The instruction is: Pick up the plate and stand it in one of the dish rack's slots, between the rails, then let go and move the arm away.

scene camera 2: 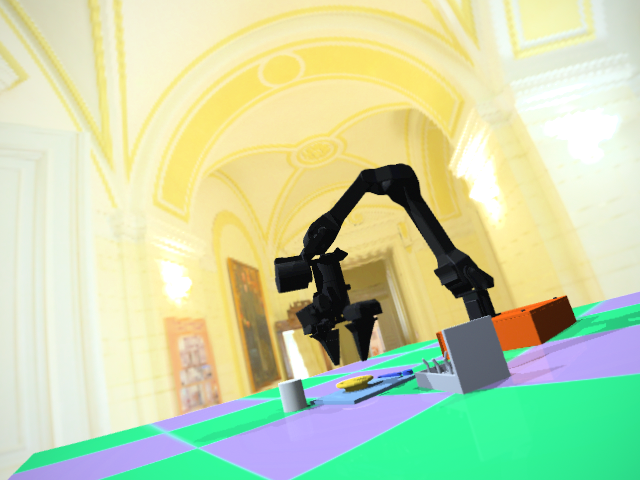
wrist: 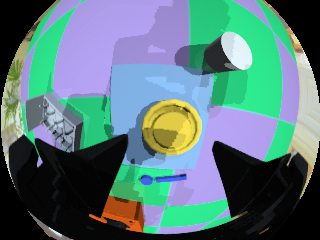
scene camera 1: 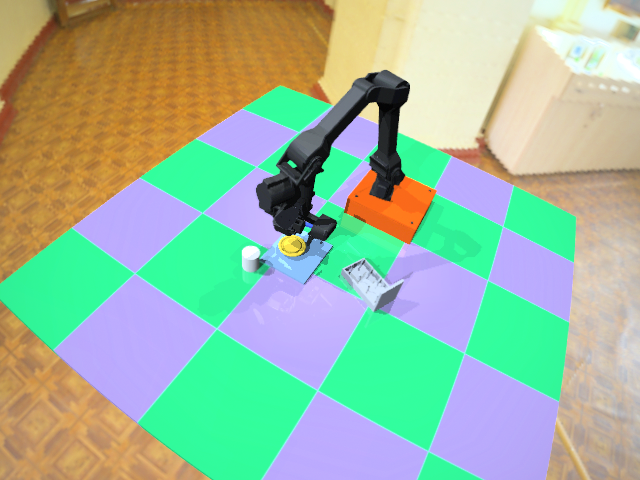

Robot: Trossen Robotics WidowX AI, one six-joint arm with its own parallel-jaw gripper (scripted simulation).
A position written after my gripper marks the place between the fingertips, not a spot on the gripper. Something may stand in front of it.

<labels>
My gripper shows in scene camera 2 [350, 363], in the wrist view [172, 143] and in scene camera 1 [293, 237]. A grey dish rack shows in scene camera 2 [476, 358], in the wrist view and in scene camera 1. The same spot on the grey dish rack: [wrist: 66, 128] is [scene camera 1: 358, 275]. One and the same spot on a light blue mat: [scene camera 1: 300, 268] is [scene camera 2: 356, 394].
</labels>
